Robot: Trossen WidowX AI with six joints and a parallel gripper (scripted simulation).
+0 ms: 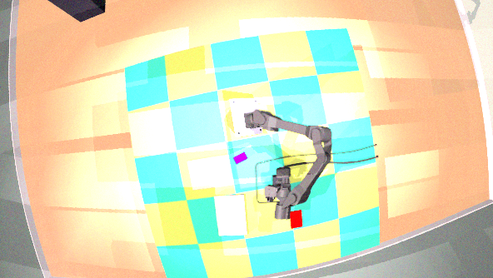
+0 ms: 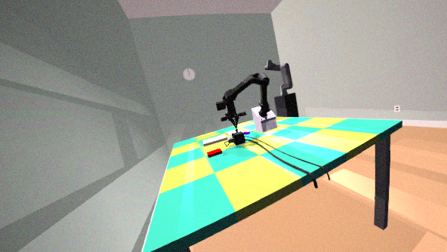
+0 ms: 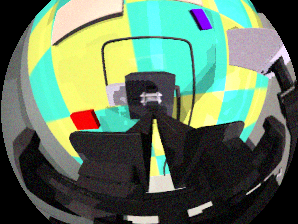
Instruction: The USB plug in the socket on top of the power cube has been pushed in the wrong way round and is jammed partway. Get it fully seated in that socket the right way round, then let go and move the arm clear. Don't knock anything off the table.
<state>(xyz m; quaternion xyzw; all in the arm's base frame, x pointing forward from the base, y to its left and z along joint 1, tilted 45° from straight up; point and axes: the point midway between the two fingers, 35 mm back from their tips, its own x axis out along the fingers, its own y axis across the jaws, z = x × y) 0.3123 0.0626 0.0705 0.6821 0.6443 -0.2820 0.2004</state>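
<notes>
Right now my gripper tip is 2 cm above the USB plug. Round my gripper tip: red block (21 cm ahead, 5 cm to the left, 11 cm below); then magenta piece (15 cm behind, 17 cm to the right, 11 cm below); then long white bar (13 cm ahead, 27 cm to the right, 11 cm below).
</notes>
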